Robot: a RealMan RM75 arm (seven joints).
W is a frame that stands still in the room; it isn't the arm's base.
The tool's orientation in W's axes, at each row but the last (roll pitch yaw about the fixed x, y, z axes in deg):
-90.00, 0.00, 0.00
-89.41, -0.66, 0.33
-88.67, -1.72, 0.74
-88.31, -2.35, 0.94
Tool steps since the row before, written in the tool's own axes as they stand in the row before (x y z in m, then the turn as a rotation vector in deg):
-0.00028, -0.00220, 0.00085, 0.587, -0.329, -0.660
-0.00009, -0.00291, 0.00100, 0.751, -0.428, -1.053
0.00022, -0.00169, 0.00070, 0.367, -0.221, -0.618
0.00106, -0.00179, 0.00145, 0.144, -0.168, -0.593
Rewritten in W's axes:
-0.00028, 0.00085, 0.00220, 0.587, -0.660, 0.329
-0.00013, 0.00097, 0.00292, 0.752, -1.053, 0.426
0.00016, 0.00066, 0.00171, 0.369, -0.618, 0.218
0.00096, 0.00141, 0.00187, 0.147, -0.595, 0.156

